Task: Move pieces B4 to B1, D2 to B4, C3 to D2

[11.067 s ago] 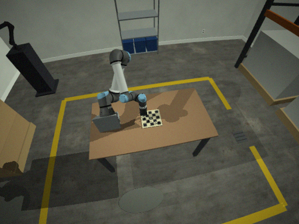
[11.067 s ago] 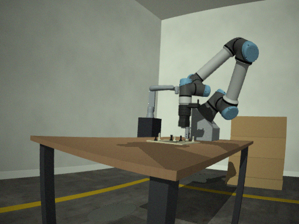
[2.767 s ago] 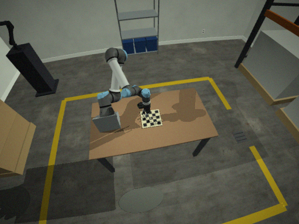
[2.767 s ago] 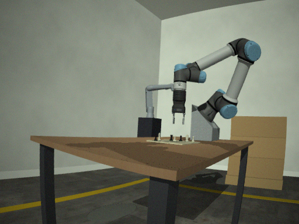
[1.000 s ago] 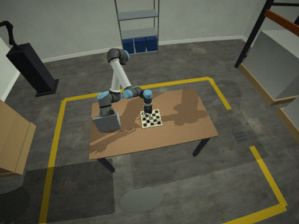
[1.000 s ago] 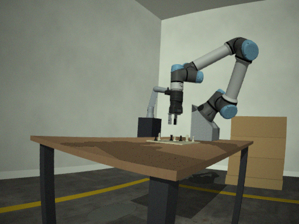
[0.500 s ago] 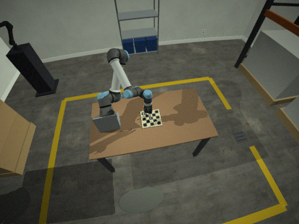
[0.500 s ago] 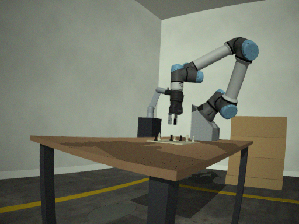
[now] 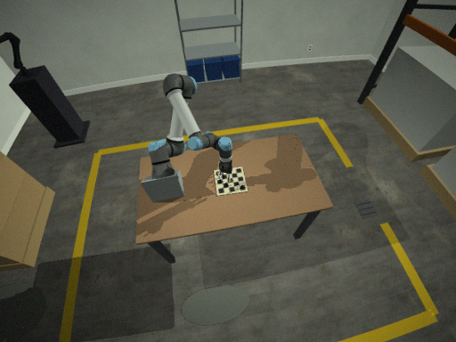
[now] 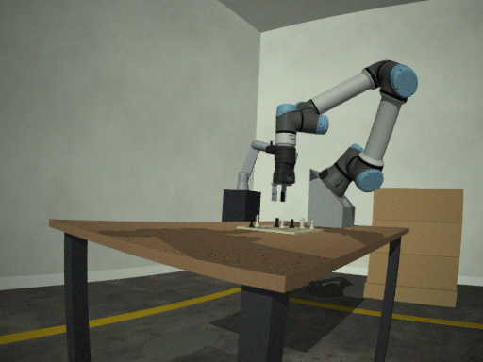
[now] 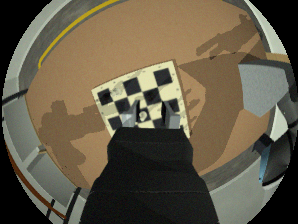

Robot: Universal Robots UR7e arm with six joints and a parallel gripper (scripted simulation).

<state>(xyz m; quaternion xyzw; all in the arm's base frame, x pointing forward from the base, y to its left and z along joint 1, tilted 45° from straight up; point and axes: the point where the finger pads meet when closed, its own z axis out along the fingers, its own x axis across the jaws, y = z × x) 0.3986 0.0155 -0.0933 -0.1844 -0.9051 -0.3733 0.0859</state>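
Now: hand 9 cm above the black piece. Also, from my hand: white piece: 9 cm below, 8 cm to the left, 4 cm behind; then chessboard: 11 cm below, 4 cm to the left, 4 cm ahead.
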